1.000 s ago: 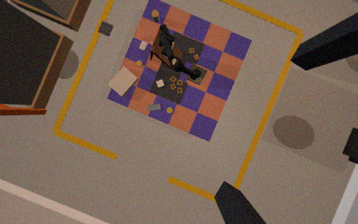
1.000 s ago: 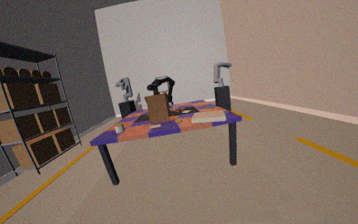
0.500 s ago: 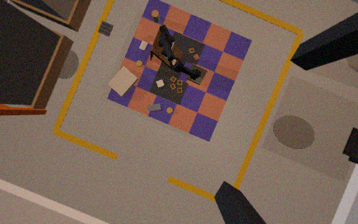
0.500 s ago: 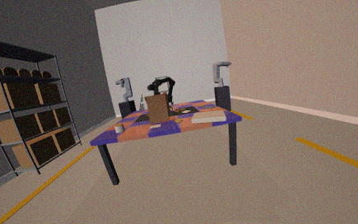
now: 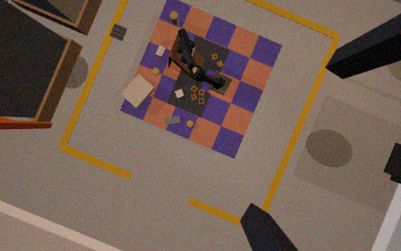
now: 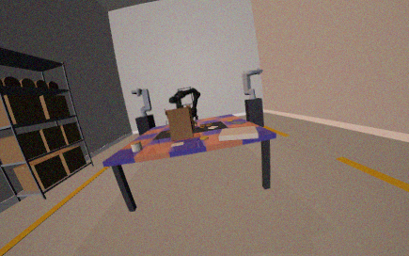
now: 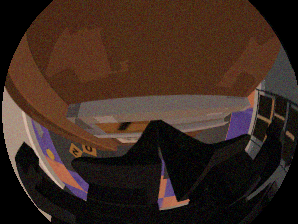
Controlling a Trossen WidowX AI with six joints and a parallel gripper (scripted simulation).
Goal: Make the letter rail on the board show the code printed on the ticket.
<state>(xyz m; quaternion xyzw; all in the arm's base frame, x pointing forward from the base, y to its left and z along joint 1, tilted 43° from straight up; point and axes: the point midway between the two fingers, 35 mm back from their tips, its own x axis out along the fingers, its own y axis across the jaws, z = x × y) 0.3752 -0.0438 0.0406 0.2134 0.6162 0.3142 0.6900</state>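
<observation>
Right now my gripper tip is 30 mm to the right of the brown letter tile. From my gripper tip the other things lie so: white ticket 90 mm below, 70 mm behind, 10 mm to the left; dark mat 170 mm behind, 160 mm below, 40 mm to the left; beige slab 510 mm to the left, 300 mm ahead, 140 mm below.
</observation>
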